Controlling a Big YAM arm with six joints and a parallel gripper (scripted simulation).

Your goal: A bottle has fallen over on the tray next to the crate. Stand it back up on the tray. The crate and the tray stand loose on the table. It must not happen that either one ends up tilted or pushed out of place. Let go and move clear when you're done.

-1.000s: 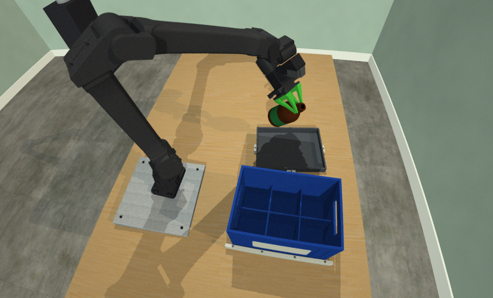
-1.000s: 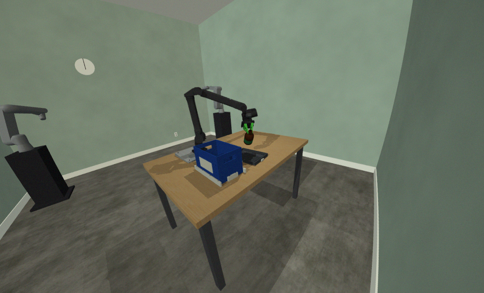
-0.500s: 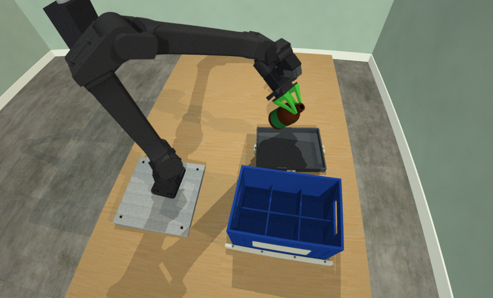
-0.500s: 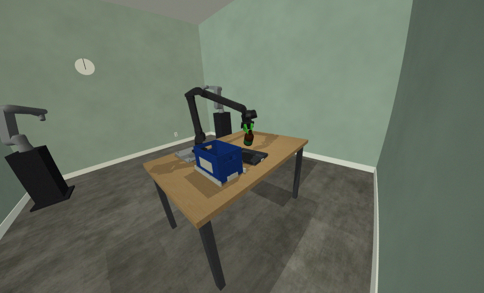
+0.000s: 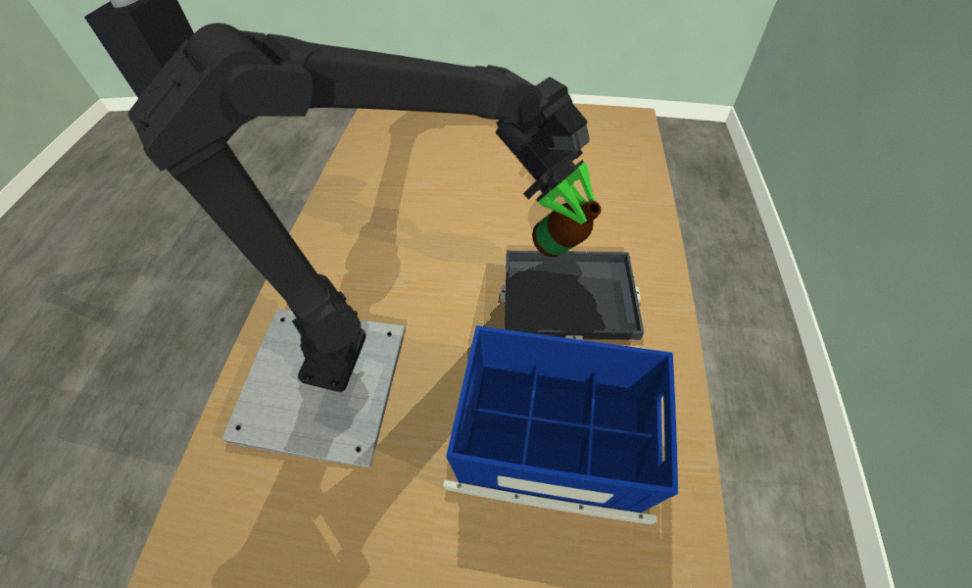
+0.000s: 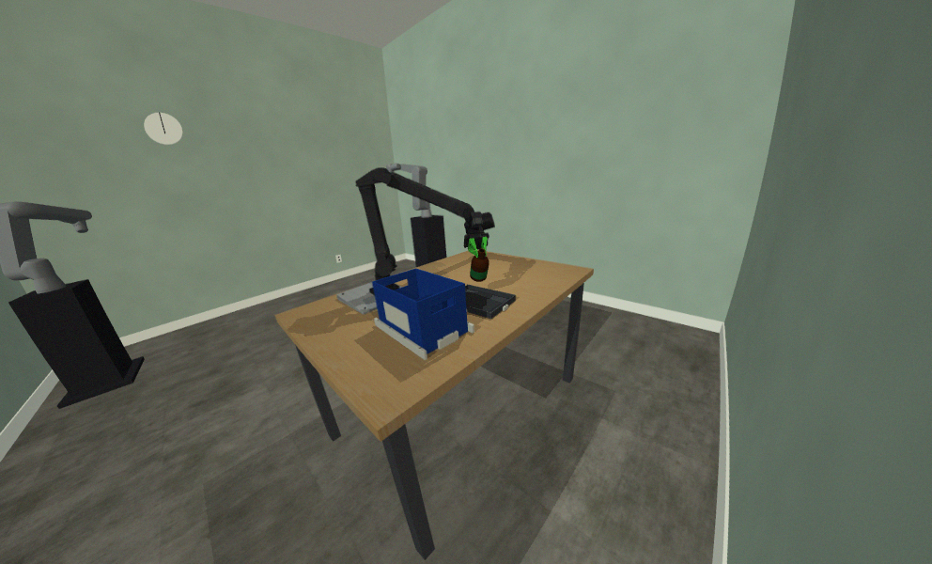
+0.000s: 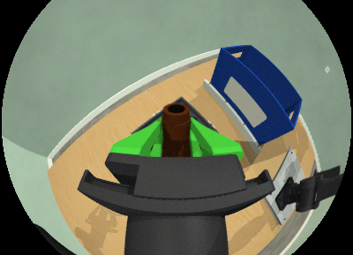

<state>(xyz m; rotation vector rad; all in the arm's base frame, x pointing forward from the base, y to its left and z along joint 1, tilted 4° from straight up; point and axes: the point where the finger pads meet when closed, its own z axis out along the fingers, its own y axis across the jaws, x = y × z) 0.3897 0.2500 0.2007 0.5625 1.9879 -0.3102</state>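
My gripper is now 20 mm past the brown bottle, 10 mm to the right of it and 50 mm above it. Also, from my hand: blue crate 310 mm to the right, 120 mm below; then dark grey tray 30 mm to the right, 190 mm below.
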